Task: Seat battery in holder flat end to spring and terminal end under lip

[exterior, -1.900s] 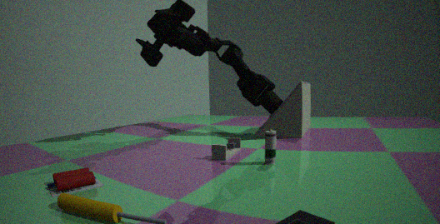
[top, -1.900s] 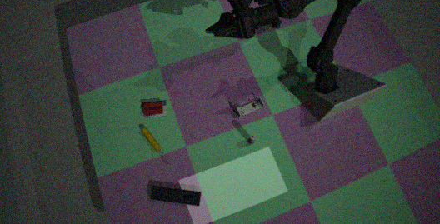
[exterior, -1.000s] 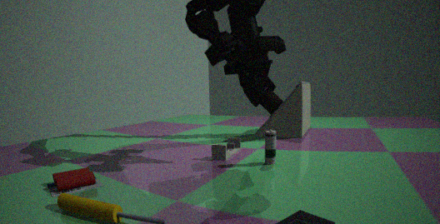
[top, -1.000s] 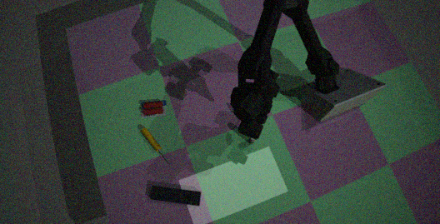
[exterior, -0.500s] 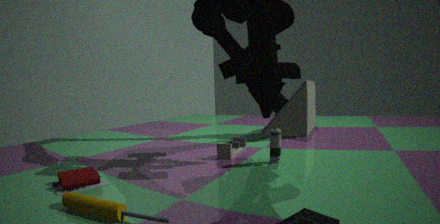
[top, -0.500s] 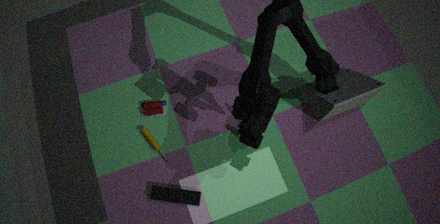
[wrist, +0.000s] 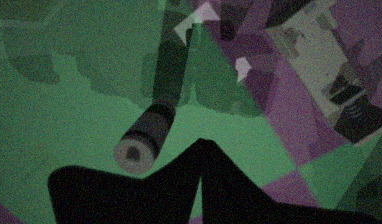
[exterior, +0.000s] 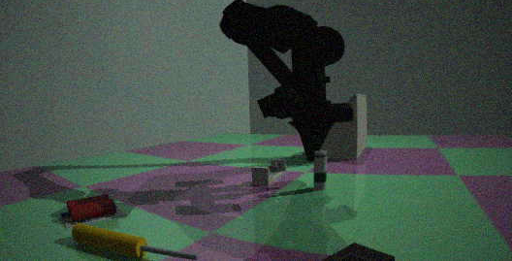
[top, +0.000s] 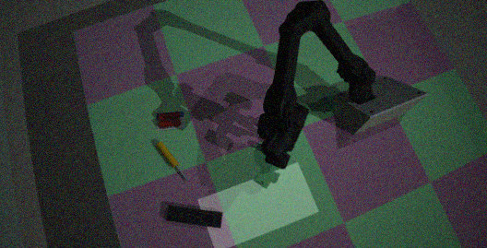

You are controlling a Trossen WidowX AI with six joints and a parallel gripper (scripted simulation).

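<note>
Now: gripper tip 2 cm short of the pale battery, 2 cm to the right of it and 1 cm above it. From my gripper tip the other things lie so: black flat bar 33 cm ahead, 10 cm to the left, 3 cm below; then yellow-handled screwdriver 33 cm ahead, 7 cm to the right, 3 cm below.
</note>
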